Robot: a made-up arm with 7 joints.
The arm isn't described. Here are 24 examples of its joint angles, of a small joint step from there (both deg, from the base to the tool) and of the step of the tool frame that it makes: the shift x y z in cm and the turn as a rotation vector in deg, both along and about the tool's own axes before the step.
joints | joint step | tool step
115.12 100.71 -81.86 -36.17 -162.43 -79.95 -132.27 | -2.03 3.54 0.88 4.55 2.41 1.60 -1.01 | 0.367 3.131 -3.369 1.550 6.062 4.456
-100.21 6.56 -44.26 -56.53 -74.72 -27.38 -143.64 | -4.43 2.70 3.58 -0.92 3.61 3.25 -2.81 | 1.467 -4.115 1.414 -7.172 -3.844 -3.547
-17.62 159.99 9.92 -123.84 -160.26 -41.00 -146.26 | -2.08 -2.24 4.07 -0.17 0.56 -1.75 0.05 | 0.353 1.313 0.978 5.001 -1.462 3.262
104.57 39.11 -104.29 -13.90 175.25 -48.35 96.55 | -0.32 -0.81 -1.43 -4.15 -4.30 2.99 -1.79 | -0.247 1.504 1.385 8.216 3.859 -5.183
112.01 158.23 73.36 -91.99 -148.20 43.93 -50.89 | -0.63 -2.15 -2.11 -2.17 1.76 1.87 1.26 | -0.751 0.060 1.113 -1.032 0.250 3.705
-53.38 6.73 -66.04 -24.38 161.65 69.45 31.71 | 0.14 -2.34 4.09 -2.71 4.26 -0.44 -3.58 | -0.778 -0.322 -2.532 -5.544 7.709 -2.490
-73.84 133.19 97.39 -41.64 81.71 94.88 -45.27 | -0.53 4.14 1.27 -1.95 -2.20 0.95 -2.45 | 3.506 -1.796 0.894 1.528 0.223 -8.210
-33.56 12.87 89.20 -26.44 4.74 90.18 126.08 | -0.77 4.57 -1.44 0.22 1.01 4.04 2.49 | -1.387 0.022 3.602 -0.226 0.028 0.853
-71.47 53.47 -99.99 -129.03 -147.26 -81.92 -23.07 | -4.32 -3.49 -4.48 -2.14 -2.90 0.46 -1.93 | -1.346 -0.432 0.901 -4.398 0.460 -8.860
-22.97 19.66 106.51 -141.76 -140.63 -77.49 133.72 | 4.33 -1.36 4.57 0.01 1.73 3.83 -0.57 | -1.053 1.596 1.656 5.558 0.841 -2.318
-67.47 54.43 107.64 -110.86 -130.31 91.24 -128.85 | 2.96 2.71 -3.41 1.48 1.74 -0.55 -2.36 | -1.868 0.498 0.974 4.085 0.667 2.394
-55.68 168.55 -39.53 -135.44 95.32 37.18 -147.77 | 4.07 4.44 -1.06 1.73 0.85 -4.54 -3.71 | -0.670 -0.209 0.482 -2.982 0.122 -3.164
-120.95 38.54 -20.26 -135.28 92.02 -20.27 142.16 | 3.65 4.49 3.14 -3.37 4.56 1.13 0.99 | -2.236 -0.253 1.202 -0.053 -2.657 1.522
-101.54 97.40 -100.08 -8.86 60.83 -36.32 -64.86 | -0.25 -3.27 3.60 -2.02 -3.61 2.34 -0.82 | 3.097 0.577 -1.540 -0.061 -3.418 1.490
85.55 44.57 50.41 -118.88 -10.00 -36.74 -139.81 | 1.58 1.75 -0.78 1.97 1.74 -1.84 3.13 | 0.355 -0.504 0.285 1.746 -0.643 5.049
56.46 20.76 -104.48 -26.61 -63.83 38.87 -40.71 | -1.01 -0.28 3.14 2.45 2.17 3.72 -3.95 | -0.911 -0.978 -0.893 -7.446 2.464 -1.189
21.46 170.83 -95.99 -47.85 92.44 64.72 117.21 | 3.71 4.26 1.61 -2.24 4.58 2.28 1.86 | 2.292 -0.541 2.793 0.810 0.991 4.768
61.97 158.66 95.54 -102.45 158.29 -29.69 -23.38 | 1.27 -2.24 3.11 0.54 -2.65 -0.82 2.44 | 1.483 0.398 0.642 -0.323 -4.866 0.803
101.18 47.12 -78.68 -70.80 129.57 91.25 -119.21 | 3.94 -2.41 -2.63 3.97 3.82 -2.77 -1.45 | -2.788 -0.937 -3.026 3.045 -5.027 3.845
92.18 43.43 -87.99 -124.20 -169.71 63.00 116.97 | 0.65 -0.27 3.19 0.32 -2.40 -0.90 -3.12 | -0.790 0.366 -0.108 -1.297 -1.451 -7.191
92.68 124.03 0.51 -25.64 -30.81 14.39 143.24 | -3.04 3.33 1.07 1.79 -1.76 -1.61 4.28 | 3.619 -0.079 -0.325 -0.319 -3.909 5.363
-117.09 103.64 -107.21 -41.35 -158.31 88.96 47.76 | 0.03 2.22 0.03 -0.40 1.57 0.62 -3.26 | -0.493 0.463 1.546 -2.228 0.646 -3.436
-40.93 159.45 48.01 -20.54 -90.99 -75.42 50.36 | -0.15 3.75 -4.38 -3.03 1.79 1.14 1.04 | 2.011 2.686 1.378 0.564 2.539 -5.234
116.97 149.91 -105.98 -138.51 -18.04 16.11 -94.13 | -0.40 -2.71 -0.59 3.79 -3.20 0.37 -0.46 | 0.406 -0.867 -1.252 -1.234 -0.027 -3.937
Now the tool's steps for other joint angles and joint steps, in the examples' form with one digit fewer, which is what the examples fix.
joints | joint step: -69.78 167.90 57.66 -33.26 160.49 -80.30 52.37 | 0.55 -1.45 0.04 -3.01 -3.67 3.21 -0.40
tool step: 0.70 0.47 0.61 2.45 5.82 -1.31
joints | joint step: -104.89 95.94 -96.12 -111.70 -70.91 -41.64 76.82 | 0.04 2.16 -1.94 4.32 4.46 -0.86 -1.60
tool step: -1.79 -1.56 0.92 -0.48 1.27 6.86
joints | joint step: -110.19 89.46 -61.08 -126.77 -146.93 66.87 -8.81 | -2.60 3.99 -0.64 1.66 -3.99 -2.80 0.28
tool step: -1.24 -1.93 0.45 6.53 -6.00 -4.89
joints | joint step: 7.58 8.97 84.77 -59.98 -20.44 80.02 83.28 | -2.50 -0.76 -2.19 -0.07 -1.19 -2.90 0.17
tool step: -2.59 -0.13 0.72 -3.81 -0.09 -3.32
